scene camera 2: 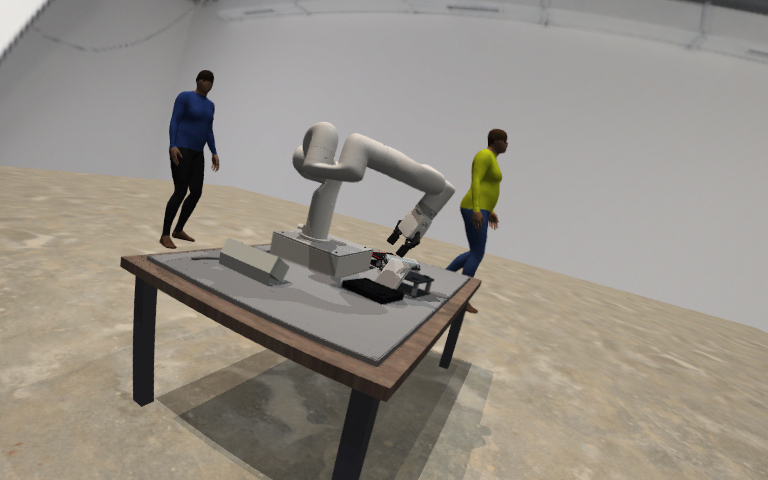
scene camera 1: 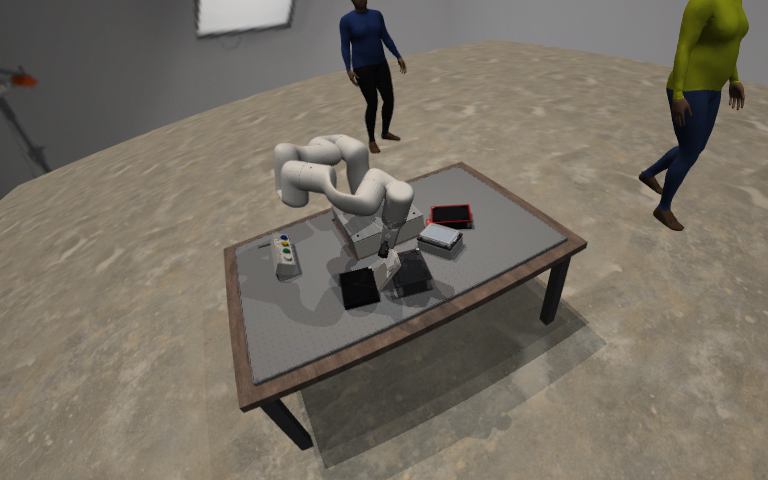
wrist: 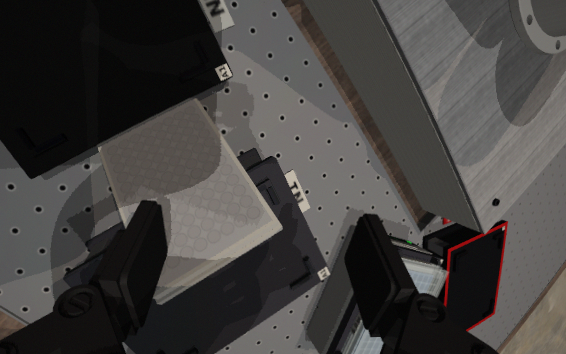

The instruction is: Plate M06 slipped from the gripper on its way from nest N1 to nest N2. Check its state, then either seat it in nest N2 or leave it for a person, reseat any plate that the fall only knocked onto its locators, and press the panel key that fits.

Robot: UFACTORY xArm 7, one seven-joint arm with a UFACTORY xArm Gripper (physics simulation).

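Note:
Plate M06, a pale translucent well plate, is tilted. It leans between the black nest N2 and the dark grey nest N1, with one edge at N2's side and its other end over N1. Its underside contact is hidden. My gripper is open and empty above the plate and N1. The key panel has blue, yellow, green and white keys, visible in scene camera 1.
A plate with a pale blue top sits on a grey unit beside N1; its exact seating is unclear. A red-edged black nest lies behind it. The arm's base box stands behind the nests. Two people stand beyond the table.

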